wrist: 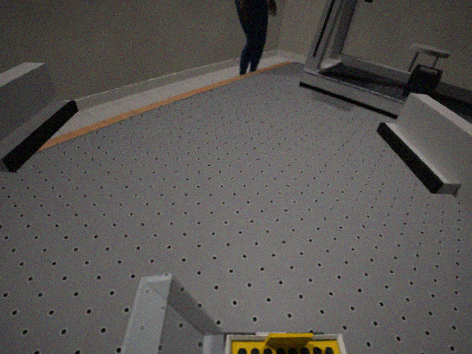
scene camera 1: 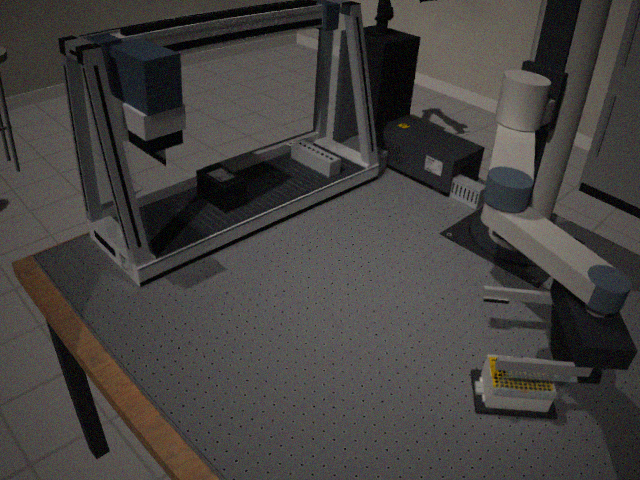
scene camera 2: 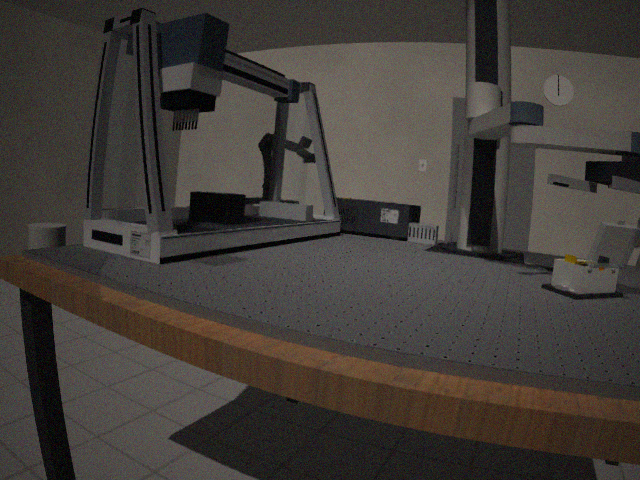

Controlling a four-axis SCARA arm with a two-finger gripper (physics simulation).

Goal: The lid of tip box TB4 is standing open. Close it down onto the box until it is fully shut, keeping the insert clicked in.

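Places are measured from the arm's base along level axes (x ahead, y left, z up), in centimetres.
Pixels of known places: gripper, between the fingertips: [wrist: 235,97] [scene camera 1: 489,324] [scene camera 2: 579,180]; arm's base, origin of its link: [scene camera 2: 478,256].
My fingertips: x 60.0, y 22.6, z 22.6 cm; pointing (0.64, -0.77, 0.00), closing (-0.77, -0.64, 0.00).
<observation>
For each thing: its top centre in the pictures, then the offset to it from my fingertips. "pt": a spot on its surface instead. Level surfaces: height alone.
- Tip box TB4, centre of its top: [scene camera 1: 522,371] [scene camera 2: 587,260] dz -14.7, dx -10.5, dy +5.1 cm
- raised yellow tab, centre of its top: [wrist: 291,335] [scene camera 2: 570,255] dz -13.9, dx -7.0, dy +0.8 cm
- translucent lid, centre of its top: [scene camera 1: 543,364] [scene camera 2: 617,219] dz -6.0, dx -5.4, dy +9.3 cm
- dark base plate, a spot on its surface: [scene camera 2: 581,296] [scene camera 1: 484,412] pt dz -20.7, dx -2.6, dy +3.6 cm
- perforated table top, height of its surface: dz -21.3 cm
- gantry machine, a spot on its surface: [scene camera 2: 248,238] pt dz -18.7, dx -3.4, dy -67.6 cm
- dark case, a spot on its surface: [scene camera 1: 429,149] pt dz -9.9, dx -64.3, dy -57.0 cm
- small white slotted rack, a spot on its surface: [scene camera 1: 452,187] pt dz -18.2, dx -64.5, dy -47.1 cm
Tip box TB4 [scene camera 1: 516,402] [scene camera 2: 584,277] is white and stands upright at the right. Its yellow insert [scene camera 1: 523,384] [wrist: 295,346] shows inside, with a raised yellow tab [scene camera 2: 570,258] [wrist: 289,341]. I cannot tell whether it is fully clicked in. The translucent lid [scene camera 2: 612,245] [wrist: 150,315] stands open, steeply raised from the box; in scene camera 1 the near finger overlaps it and its outline is unclear. My gripper [scene camera 1: 490,329] [scene camera 2: 581,181] [wrist: 235,97] is wide open and empty. Scene camera 2 shows its fingers higher than the lid.
The box stands on a dark base plate [scene camera 1: 475,400] [scene camera 2: 581,296] on the perforated table top [scene camera 1: 310,361]. A gantry machine [scene camera 1: 258,223] [scene camera 2: 248,238] stands at the left. A dark case [scene camera 1: 429,149] [scene camera 2: 367,217] and a small white slotted rack [scene camera 1: 452,187] lie near the arm's column.
</observation>
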